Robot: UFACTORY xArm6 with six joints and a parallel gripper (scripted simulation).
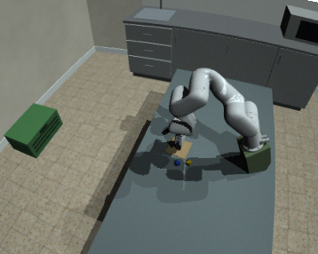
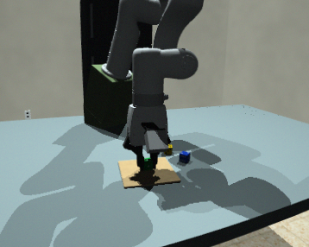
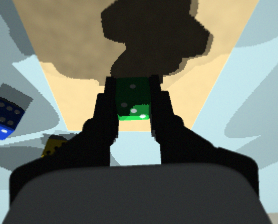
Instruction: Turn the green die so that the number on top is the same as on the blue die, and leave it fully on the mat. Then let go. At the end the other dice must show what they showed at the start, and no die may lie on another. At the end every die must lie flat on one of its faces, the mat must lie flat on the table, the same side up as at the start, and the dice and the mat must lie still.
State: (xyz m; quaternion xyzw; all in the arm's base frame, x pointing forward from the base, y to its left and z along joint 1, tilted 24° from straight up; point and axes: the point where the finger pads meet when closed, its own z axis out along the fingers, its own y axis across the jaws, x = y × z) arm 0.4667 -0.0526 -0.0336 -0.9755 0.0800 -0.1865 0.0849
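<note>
My hand is 10 mm above the green die. Also, from my hand: yellow die (110 mm to the left, 80 mm behind, 20 mm below); then tan mat (30 mm below); then blue die (130 mm to the left, 20 mm below, 10 mm behind).
</note>
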